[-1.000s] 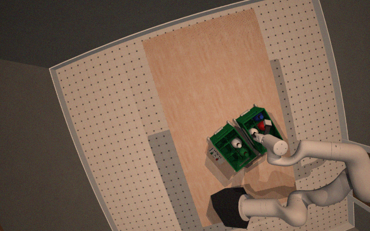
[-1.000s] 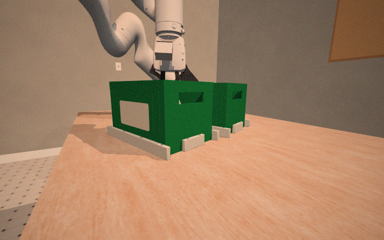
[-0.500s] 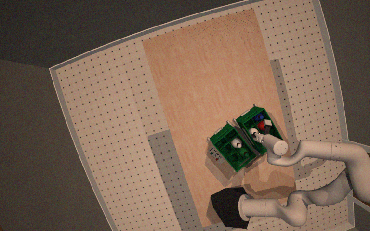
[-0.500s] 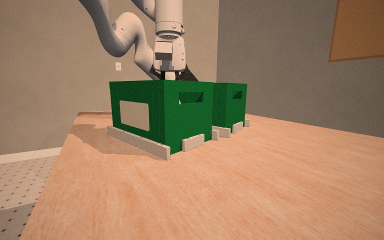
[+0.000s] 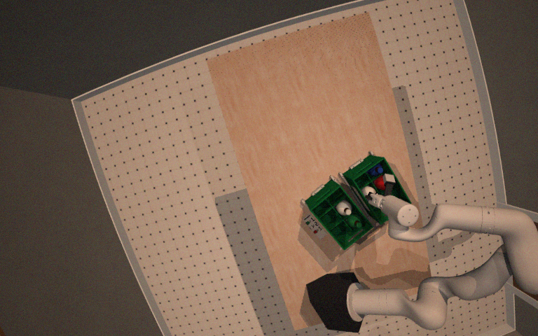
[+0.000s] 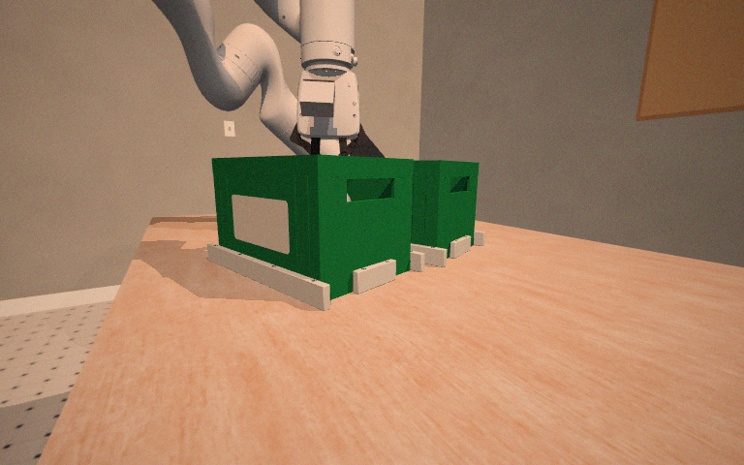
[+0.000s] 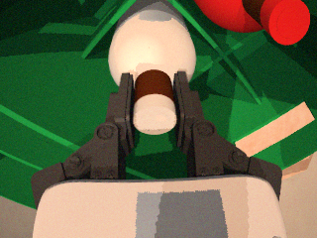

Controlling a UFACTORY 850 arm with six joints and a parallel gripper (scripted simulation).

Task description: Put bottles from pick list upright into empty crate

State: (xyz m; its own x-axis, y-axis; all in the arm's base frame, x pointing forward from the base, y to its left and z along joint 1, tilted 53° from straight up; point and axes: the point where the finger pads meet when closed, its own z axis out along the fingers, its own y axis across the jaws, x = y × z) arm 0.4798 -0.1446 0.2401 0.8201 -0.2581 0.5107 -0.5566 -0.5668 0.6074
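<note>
Now: the red bottle 2 cm ahead of my hand, 9 cm to the right of it and 7 cm below it. From my hand the other things lie so: green bottle 10 cm behind, 12 cm to the left, 7 cm below; then pick list 8 cm behind, 32 cm to the left, 16 cm below; then blue bottle 11 cm ahead, 7 cm to the right, 7 cm below.
</note>
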